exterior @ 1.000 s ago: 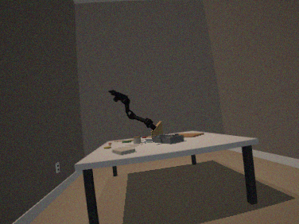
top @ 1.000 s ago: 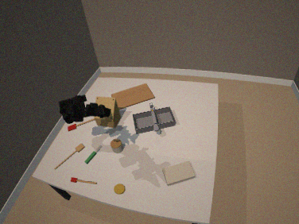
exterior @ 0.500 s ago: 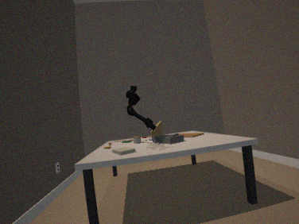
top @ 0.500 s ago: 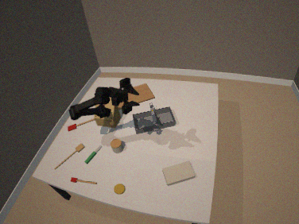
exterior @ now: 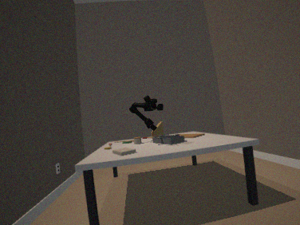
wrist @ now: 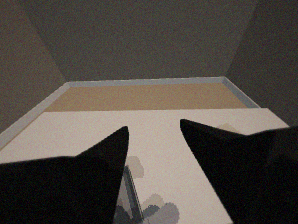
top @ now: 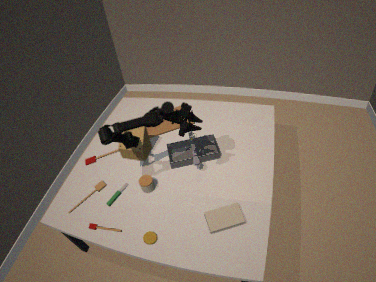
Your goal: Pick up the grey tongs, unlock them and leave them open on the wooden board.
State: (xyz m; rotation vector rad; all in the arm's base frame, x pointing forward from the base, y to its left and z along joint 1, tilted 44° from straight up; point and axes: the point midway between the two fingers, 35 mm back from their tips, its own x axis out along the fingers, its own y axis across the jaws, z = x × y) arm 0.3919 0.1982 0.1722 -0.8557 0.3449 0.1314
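Right now the yellow lock piece is 26 cm below my gripper tip, 15 cm behind it and 14 cm to the left of it. The rest, counted from my gripper tip: jar (29 cm below, 27 cm behind, 24 cm to the right); beige slab (31 cm below, 29 cm to the right, 21 cm ahead); grey roasting tin (30 cm below, 12 cm behind, 8 cm to the left).
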